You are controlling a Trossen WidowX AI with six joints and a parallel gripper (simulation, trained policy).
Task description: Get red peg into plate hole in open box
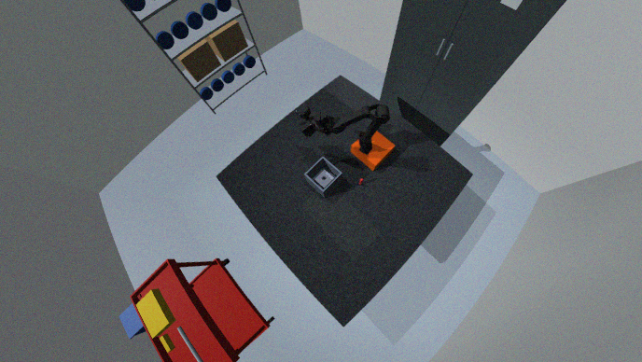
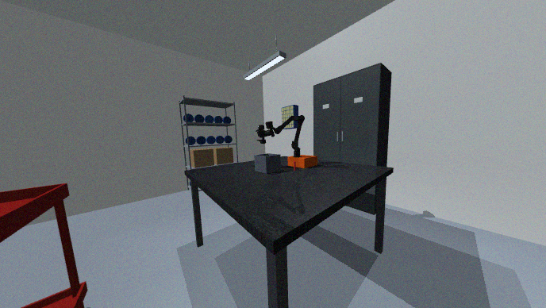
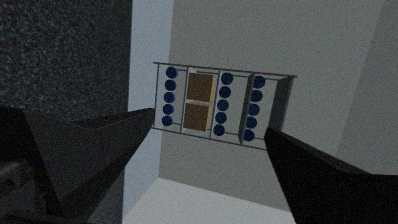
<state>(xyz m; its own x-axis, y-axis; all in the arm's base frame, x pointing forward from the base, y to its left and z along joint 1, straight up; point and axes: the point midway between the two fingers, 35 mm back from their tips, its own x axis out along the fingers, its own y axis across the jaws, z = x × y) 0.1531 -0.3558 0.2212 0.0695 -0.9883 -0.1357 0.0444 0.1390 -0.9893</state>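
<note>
Now: the red peg 48 cm to the left of my gripper tip, 27 cm below it and 3 cm ahead of it. From my gripper tip the other things lie so: plate: 28 cm to the left, 26 cm below, 15 cm ahead.
</note>
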